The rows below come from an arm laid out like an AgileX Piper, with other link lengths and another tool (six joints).
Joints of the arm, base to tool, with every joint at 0 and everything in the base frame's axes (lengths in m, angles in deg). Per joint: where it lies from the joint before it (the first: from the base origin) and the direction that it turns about. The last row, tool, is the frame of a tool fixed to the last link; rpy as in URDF.
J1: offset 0 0 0.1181 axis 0 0 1
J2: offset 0 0 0 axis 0 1 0
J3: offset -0.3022 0 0.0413 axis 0 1 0
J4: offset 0.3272 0 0.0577 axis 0.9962 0 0.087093
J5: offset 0 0 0 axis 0 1 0
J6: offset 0.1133 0 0.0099 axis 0.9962 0 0.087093
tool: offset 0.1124 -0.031 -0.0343 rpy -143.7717 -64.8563 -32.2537
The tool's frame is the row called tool.
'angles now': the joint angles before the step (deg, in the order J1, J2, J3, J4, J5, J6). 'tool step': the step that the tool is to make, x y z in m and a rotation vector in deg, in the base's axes. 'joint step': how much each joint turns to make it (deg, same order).
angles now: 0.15, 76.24, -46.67, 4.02, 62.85, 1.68
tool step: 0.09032, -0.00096, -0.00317, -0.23, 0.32, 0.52
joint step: 0.01, 17.21, -17.35, -0.25, 0.48, -0.38
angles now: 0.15, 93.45, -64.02, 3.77, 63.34, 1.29
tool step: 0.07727, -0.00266, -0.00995, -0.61, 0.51, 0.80
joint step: 0.01, 14.76, -17.40, -0.73, 3.18, -0.33
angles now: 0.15, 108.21, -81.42, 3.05, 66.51, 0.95
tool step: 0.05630, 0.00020, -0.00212, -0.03, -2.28, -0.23
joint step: 0.01, 9.00, -13.19, -0.09, 1.89, 0.36
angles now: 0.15, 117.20, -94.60, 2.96, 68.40, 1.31
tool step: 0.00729, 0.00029, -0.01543, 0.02, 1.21, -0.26
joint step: 0.00, 3.17, -2.10, 0.01, 0.13, 0.27
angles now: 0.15, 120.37, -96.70, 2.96, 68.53, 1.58
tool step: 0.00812, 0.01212, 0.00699, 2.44, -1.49, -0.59
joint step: 0.24, 0.09, -1.63, 2.55, 0.03, 0.05
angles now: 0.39, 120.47, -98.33, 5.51, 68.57, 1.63
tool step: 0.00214, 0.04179, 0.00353, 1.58, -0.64, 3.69
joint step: 4.15, 0.00, -0.70, 1.62, 0.00, -0.01
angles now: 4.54, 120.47, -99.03, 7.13, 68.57, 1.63
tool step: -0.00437, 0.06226, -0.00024, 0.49, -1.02, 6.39
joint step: 7.08, 0.00, -0.04, 0.35, -1.10, 0.46
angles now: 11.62, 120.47, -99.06, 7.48, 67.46, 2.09
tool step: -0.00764, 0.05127, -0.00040, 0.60, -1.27, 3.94
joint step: 5.77, 0.00, -0.01, 0.13, -1.58, 1.62
